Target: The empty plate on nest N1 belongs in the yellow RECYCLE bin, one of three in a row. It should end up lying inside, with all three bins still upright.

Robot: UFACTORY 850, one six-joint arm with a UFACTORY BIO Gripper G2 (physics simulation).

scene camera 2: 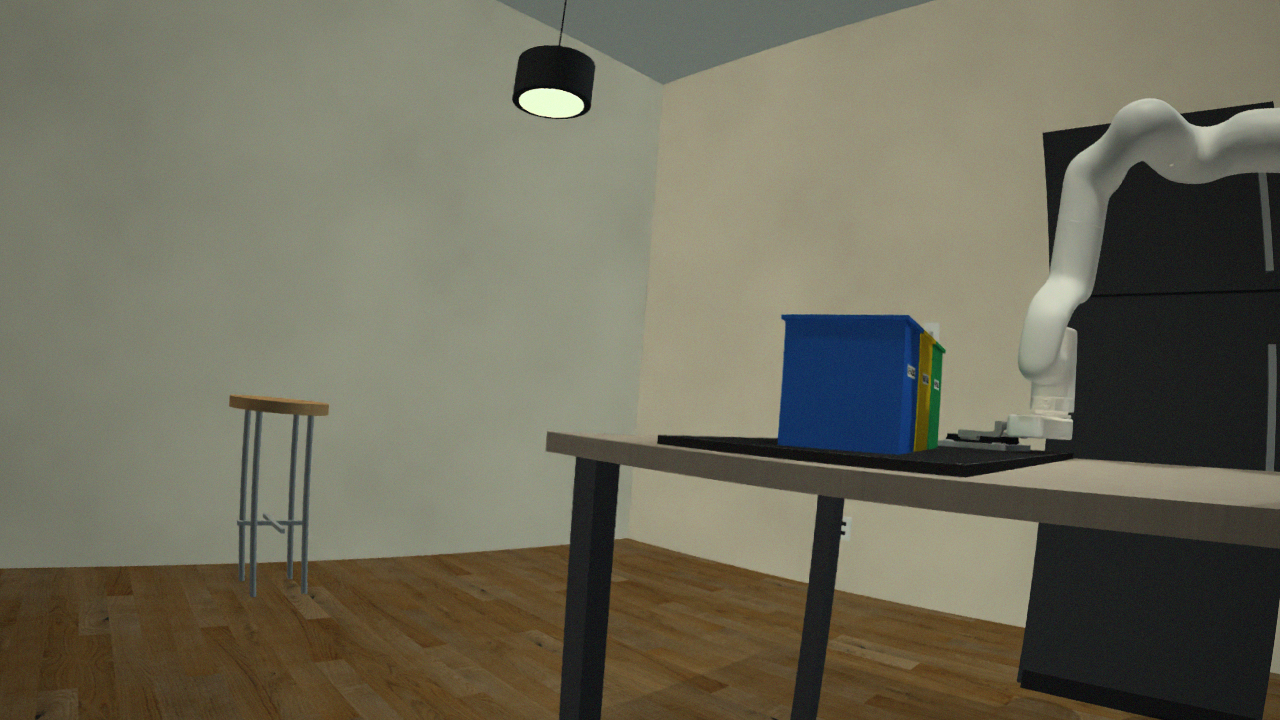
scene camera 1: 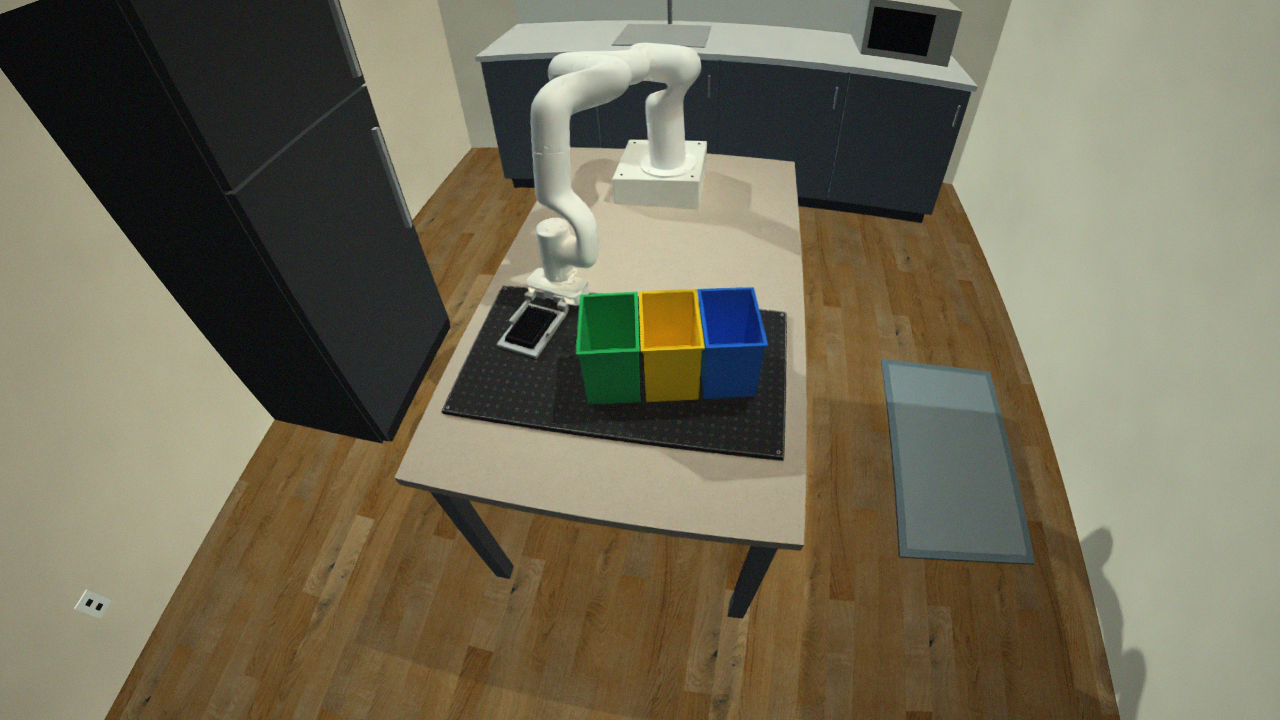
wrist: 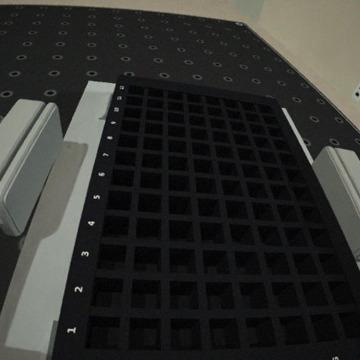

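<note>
The black plate, a grid of empty wells, lies flat on the light grey nest at the left of the board. My gripper is open, pointing down low over it; in the wrist view one finger pad is at each side of the plate, and a gap shows on the left. The yellow bin stands upright between the green bin and the blue bin, both upright. The yellow bin's visible interior is empty. No bin label is readable.
The black perforated board carries the nest and bins on the table. The green bin is close to the right of the nest. A tall dark fridge stands beyond the table's left side.
</note>
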